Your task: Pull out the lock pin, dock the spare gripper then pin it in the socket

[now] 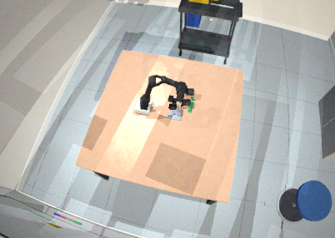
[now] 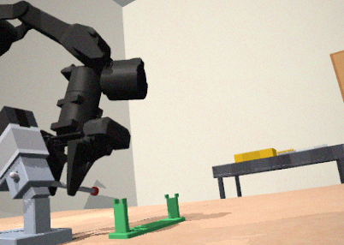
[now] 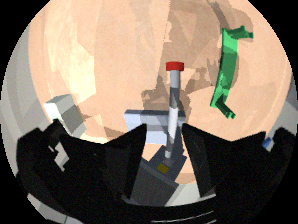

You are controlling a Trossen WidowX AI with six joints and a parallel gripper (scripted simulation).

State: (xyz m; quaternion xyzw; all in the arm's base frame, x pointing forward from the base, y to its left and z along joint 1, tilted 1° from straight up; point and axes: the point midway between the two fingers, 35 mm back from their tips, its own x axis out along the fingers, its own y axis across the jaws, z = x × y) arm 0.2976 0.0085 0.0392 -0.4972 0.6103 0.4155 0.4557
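My gripper tip is 10 mm past the socket, 50 mm to the left of it and 10 mm above it. The rest, counted from my gripper tip: spare gripper 30 mm behind, 50 mm to the right, 60 mm above; then green cradle 110 mm ahead, 50 mm to the left, 40 mm below.
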